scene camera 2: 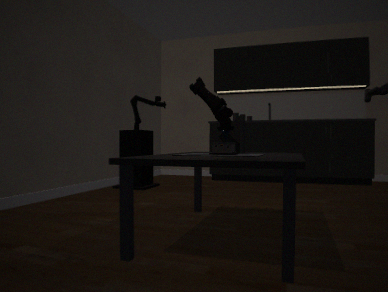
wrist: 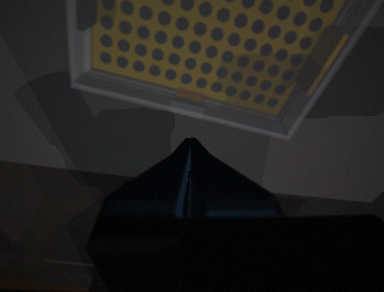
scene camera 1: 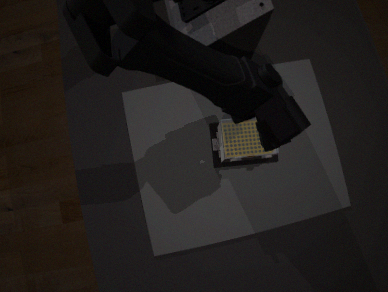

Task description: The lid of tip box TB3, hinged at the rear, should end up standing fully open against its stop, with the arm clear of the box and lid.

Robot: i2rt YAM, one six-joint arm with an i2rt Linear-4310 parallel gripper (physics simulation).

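Frame: origin at the arm's base, x up, y left, z back, level; metres.
Seen in the pictures: gripper, fingertip midpoint: (scene camera 2: 226, 141) (wrist: 190, 147).
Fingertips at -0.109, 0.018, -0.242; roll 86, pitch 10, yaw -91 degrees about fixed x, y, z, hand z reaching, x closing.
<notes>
Pixels of each thing's top centre, then the offset from my fingertips to it, as dx, dy, dz. "*": a spot on its surface instead. Level surfaces: height alone.
- tip box TB3, top centre: (wrist: 214, 31) (scene camera 1: 250, 136) (scene camera 2: 223, 141) +0.000, +0.001, -0.063
- dark holder, surface spot: (scene camera 1: 216, 161) * -0.069, -0.074, -0.094
- rim, surface spot: (wrist: 135, 95) * +0.000, +0.032, -0.028
- small orange tab, surface spot: (wrist: 190, 94) * +0.000, +0.006, -0.033
- pale mat, surface height: dx -0.077
- dark table, surface height: dx -0.087
The tip box TB3 (scene camera 1: 240, 140) (wrist: 202, 62), with a yellow plate full of round holes, sits in a dark holder (scene camera 1: 216, 161). Pale, see-through walls and a rim (wrist: 135, 95) surround the yellow plate in the wrist view, with a small orange tab (wrist: 190, 94) at the middle of the near edge. The lid looks clear and down over the plate, but its exact angle is hard to tell in the dim light. My gripper (wrist: 190, 147) is shut and empty, its tips together just off the tabbed edge. In scene camera 1 the wrist covers the box's right part and hides the fingertips.
The box stands on a pale mat (scene camera 1: 175, 235) on a dark table (scene camera 2: 200, 161). A grey speckled block (scene camera 1: 240, 25) stands behind the mat, near the arm's base. The arm reaches over the mat from the upper left and casts a broad shadow left of the box.
</notes>
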